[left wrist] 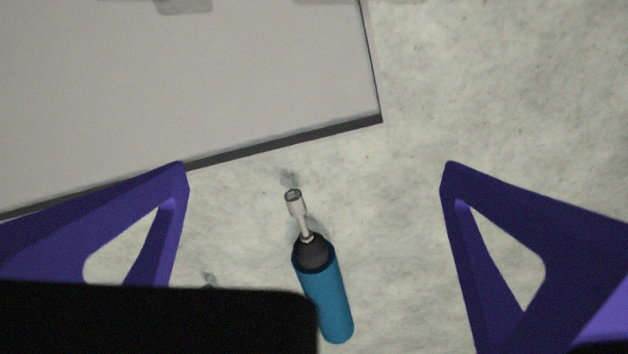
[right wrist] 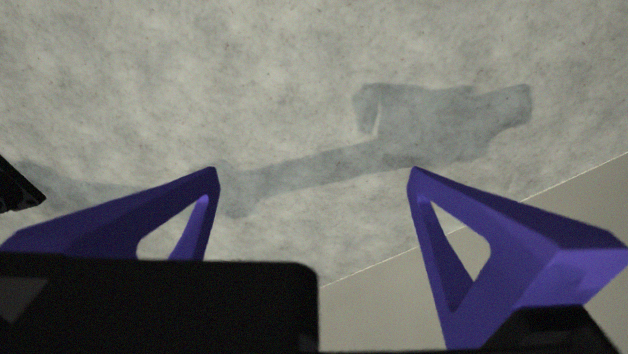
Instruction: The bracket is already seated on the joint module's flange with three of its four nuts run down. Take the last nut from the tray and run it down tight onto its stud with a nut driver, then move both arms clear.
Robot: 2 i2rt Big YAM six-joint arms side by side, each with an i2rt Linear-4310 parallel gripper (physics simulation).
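Places are measured from the left arm's base along level axes (x left, y down, z back), in metres.
Where they show: left gripper, between the fingertips: (left wrist: 314, 175); right gripper, between the fingertips: (right wrist: 313, 177); right arm's base, origin of its link: (right wrist: 6, 178).
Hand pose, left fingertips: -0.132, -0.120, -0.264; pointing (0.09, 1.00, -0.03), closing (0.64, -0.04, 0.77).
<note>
Things, the pixels of their top centre, and the offset from my left fingertips, as dx, dy, dz. "spot": a spot on its surface instead. Level surfaces: height alone.
- nut driver, a spot on its surface: (left wrist: 325, 295) spot: +0.177, +0.080, -0.130
- flat light-grey board, centre of its top: (left wrist: 23, 69) -0.115, +0.104, -0.135
- mottled table, height of its surface: dy +0.120
A nut driver (left wrist: 325, 295) with a blue handle, a black collar and a silver hollow socket shows in the left wrist view, low and near the middle, its socket pointing up the view. My left gripper (left wrist: 314, 175) is open, its purple fingers wide apart on either side of the driver's socket end and touching nothing. My right gripper (right wrist: 313, 177) is open and empty above the table. The bracket, the joint module, the nuts and the tray do not show clearly in either view.
A flat light-grey board (left wrist: 200, 75) with a dark edge lies at the upper left in the left wrist view. The mottled table (left wrist: 500, 90) (right wrist: 200, 90) ends at lower right in the right wrist view. A black part (right wrist: 17, 190) shows at that view's left edge.
</note>
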